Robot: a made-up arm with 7 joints.
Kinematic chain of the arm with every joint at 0, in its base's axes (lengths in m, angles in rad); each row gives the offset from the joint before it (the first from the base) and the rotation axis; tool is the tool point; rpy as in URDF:
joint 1: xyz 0 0 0.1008 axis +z
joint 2: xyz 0 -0.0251 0.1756 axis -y
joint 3: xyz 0 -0.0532 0.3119 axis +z
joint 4: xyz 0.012 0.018 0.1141 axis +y
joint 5: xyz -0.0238 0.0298 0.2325 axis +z
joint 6: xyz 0 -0.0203 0.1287 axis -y
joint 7: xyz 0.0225 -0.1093 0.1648 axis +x
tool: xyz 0 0 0 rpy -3.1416 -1.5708 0
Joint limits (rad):
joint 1: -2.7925..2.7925
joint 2: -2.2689..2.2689
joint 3: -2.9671..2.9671
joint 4: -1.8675..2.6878
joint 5: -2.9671..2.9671
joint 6: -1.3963..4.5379
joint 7: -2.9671..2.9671
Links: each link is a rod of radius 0.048 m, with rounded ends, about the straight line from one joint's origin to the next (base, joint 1, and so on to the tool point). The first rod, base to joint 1, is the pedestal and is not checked.
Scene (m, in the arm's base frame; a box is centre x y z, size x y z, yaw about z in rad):
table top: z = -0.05
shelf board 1: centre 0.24 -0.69 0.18 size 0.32 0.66 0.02 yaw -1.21
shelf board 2: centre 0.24 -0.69 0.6 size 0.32 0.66 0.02 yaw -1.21
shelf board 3: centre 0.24 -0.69 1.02 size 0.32 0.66 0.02 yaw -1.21
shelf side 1: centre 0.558 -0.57 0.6 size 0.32 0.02 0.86 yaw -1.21
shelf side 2: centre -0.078 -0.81 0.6 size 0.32 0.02 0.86 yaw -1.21
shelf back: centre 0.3 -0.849 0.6 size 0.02 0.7 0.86 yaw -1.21
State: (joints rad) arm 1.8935 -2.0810 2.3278 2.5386 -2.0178 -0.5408 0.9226
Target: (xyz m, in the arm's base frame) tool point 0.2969 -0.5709 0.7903
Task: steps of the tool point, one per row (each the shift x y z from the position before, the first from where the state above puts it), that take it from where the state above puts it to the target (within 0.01 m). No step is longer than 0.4 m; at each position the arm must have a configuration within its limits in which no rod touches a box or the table.
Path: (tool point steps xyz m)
1: -0.0795 0.1934 -0.0426
2: 0.0615 0.2310 -0.0593
3: 0.2203 0.1857 -0.0367
4: 0.3302 0.0487 0.0177
5: 0.3306 -0.1397 0.0813
6: 0.2036 -0.3025 0.1258
7: -0.0064 -0.3635 0.1284
8: -0.2095 -0.2915 0.0835
9: -0.3152 -0.1222 0.0058
10: 0.0514 -0.1204 -0.0106
11: 0.0182 -0.0641 0.0106

